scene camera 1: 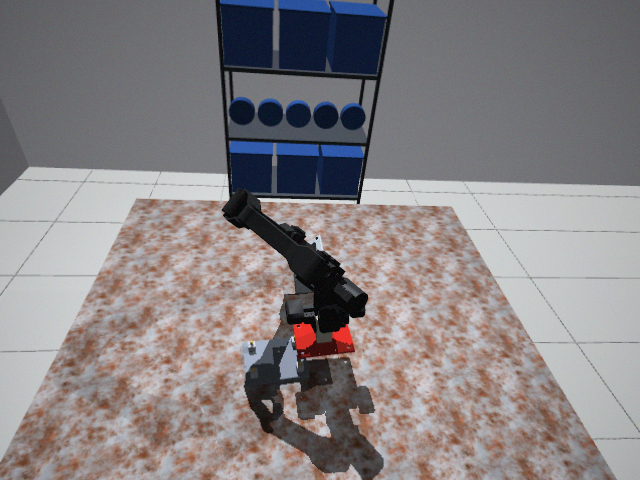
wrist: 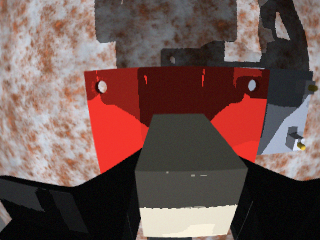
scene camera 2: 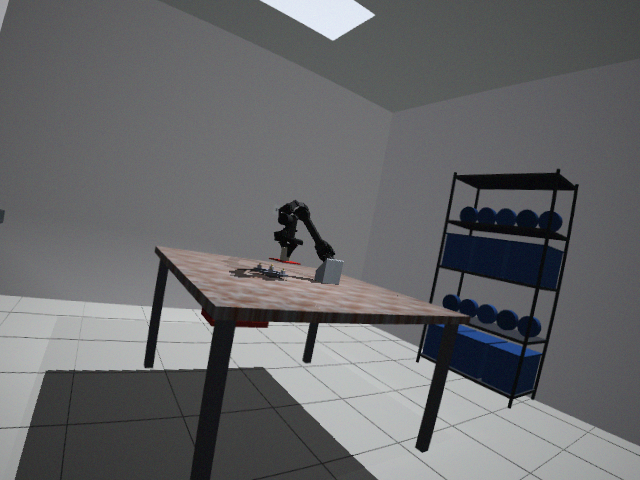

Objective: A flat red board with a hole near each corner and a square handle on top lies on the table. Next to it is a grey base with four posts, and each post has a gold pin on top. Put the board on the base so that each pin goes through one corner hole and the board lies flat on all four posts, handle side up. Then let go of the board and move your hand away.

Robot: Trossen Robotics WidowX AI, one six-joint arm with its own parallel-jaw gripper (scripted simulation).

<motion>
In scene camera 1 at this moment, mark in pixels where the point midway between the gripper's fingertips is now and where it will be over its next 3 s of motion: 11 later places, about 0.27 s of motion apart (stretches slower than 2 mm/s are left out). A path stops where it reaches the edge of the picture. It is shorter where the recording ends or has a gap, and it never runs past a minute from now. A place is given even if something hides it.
My gripper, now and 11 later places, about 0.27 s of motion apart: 323, 330; 315, 332; 307, 333; 298, 334; 290, 334; 281, 334; 277, 334; 276, 336; 275, 337; 275, 339; 275, 340; 275, 342
</motion>
